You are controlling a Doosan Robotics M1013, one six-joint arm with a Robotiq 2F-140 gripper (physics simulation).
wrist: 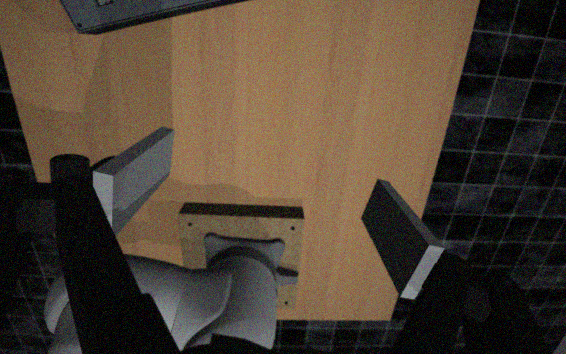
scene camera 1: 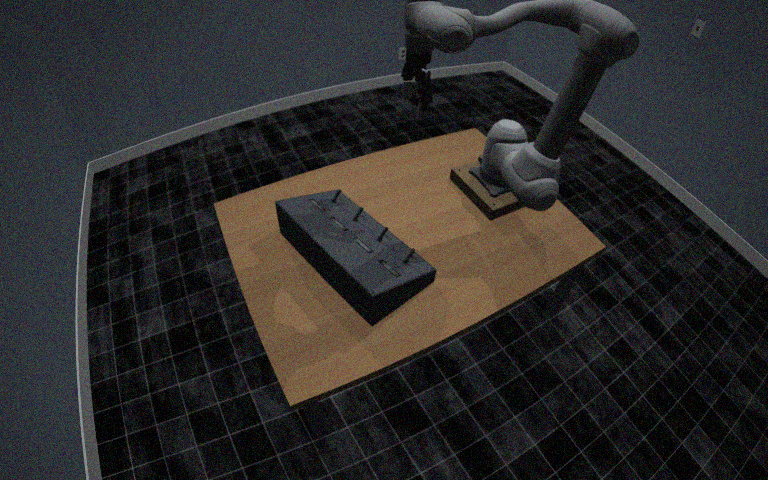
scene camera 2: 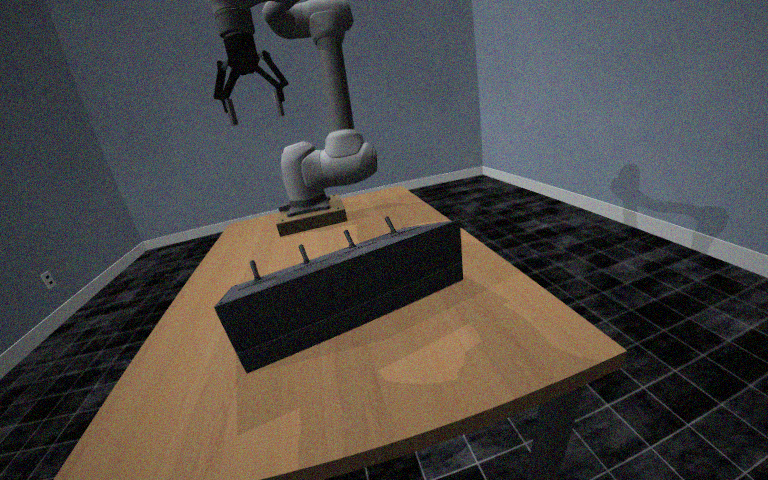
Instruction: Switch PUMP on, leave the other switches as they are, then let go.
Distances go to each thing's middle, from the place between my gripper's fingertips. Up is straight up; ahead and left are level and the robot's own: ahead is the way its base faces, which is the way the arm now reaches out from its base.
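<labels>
My hand, relative to dark switch box [scene camera 2: 269,318]: 140 mm to the right of it, 270 mm short of it, 350 mm above it.
</labels>
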